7 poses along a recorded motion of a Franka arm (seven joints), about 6.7 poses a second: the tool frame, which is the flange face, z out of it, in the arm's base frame.
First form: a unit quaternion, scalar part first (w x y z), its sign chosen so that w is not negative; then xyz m.
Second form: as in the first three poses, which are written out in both.
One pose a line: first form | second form
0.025 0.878 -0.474 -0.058 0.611 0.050 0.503 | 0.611 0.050 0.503 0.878 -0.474 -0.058 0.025
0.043 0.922 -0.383 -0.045 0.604 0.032 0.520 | 0.604 0.032 0.520 0.922 -0.383 -0.045 0.043
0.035 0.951 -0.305 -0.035 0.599 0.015 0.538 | 0.599 0.015 0.538 0.951 -0.305 -0.035 0.035
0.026 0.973 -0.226 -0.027 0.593 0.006 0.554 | 0.593 0.006 0.554 0.973 -0.226 -0.027 0.026
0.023 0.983 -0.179 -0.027 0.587 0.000 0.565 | 0.587 0.000 0.565 0.983 -0.179 -0.027 0.023
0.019 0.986 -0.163 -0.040 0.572 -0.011 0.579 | 0.572 -0.011 0.579 0.986 -0.163 -0.040 0.019
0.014 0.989 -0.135 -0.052 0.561 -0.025 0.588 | 0.561 -0.025 0.588 0.989 -0.135 -0.052 0.014
